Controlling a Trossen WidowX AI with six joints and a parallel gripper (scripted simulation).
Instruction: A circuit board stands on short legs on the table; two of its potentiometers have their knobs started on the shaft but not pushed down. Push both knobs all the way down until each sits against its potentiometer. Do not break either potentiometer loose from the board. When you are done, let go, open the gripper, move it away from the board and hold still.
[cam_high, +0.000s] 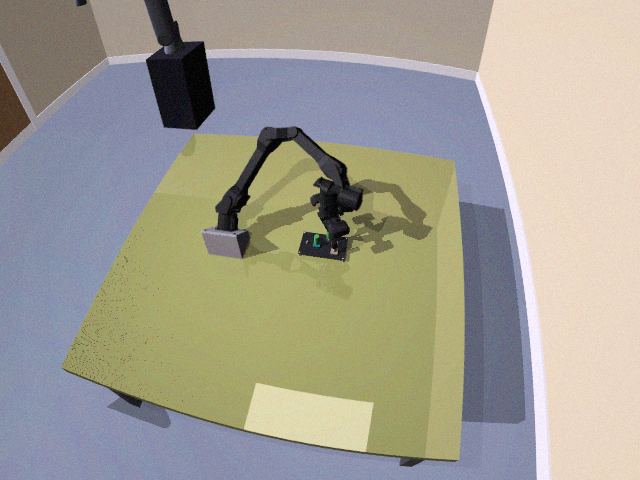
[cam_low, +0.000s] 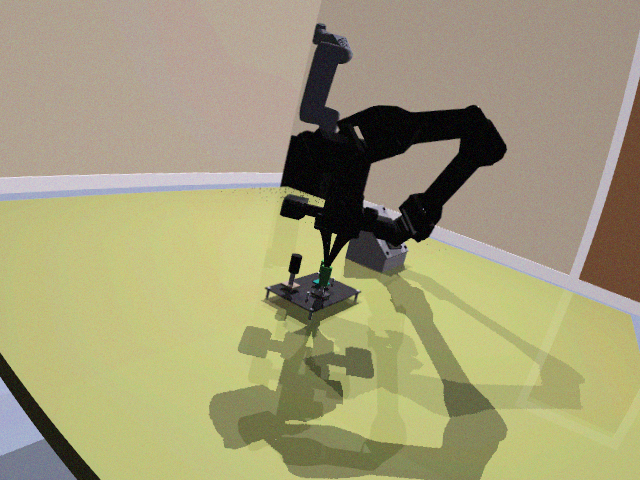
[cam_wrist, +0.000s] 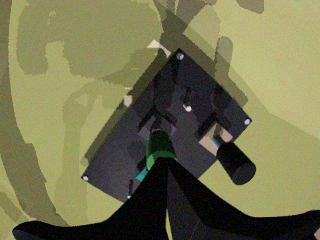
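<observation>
The green knob lies 2 cm below my gripper tip.
</observation>
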